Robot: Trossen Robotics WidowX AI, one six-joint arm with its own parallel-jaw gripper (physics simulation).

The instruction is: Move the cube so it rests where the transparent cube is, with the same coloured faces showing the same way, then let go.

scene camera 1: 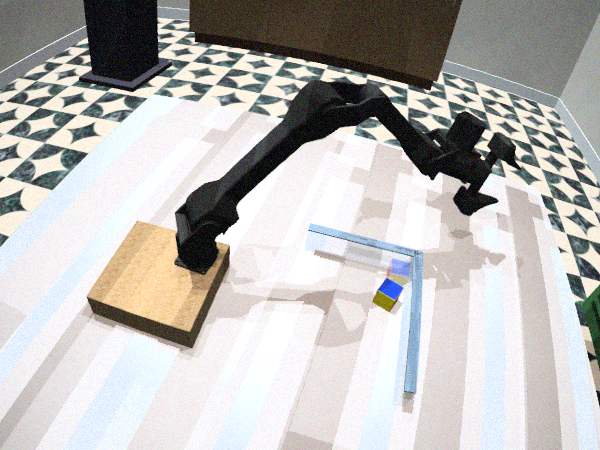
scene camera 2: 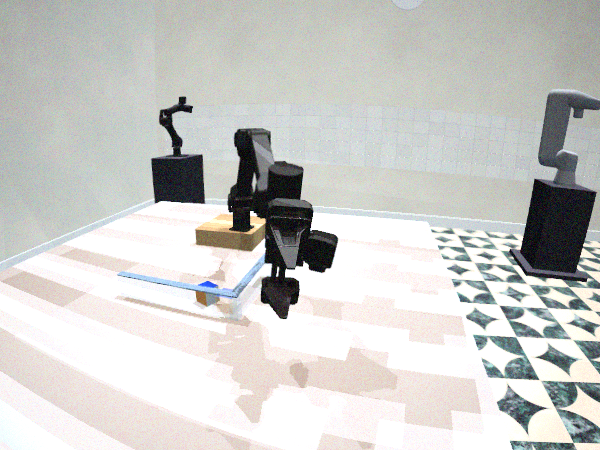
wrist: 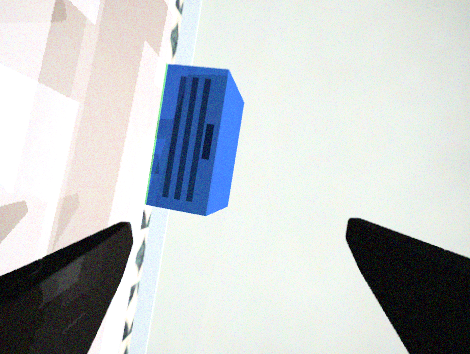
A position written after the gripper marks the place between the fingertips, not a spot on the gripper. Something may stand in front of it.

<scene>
The gripper point(scene camera 2: 287, 295) is open, holding nothing. Also in view: a light blue L-shaped rail point(scene camera 1: 322, 240).
The gripper is seen too in scene camera 1 point(scene camera 1: 508, 184) and in the wrist view point(wrist: 241, 229). The light blue L-shaped rail is seen too in scene camera 2 point(scene camera 2: 231, 305).
</scene>
